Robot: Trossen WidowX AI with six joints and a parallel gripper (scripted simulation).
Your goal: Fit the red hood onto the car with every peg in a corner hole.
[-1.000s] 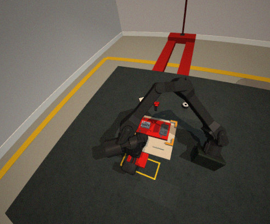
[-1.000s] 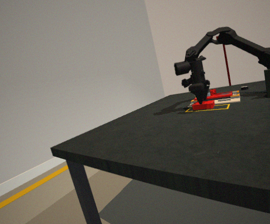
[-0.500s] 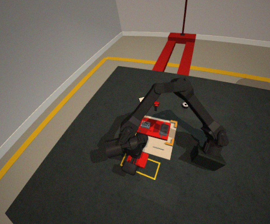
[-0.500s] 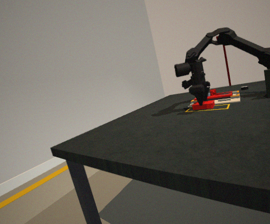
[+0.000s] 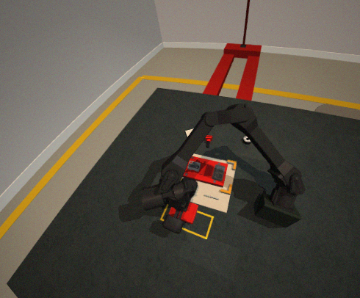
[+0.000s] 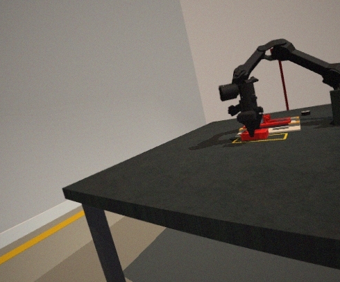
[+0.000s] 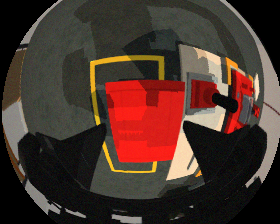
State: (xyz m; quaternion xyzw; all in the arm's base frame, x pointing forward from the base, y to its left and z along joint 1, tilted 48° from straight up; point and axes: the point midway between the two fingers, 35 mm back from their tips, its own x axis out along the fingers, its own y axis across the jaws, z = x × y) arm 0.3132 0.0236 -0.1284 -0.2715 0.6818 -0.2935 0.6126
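Right now my gripper tip is right at the red hood. Round my gripper tip: dark ring (420 mm to the right, 170 mm behind); then beige jig plate (170 mm to the right, 20 mm behind); then grey engine block (190 mm to the right, 30 mm ahead, 10 mm above).
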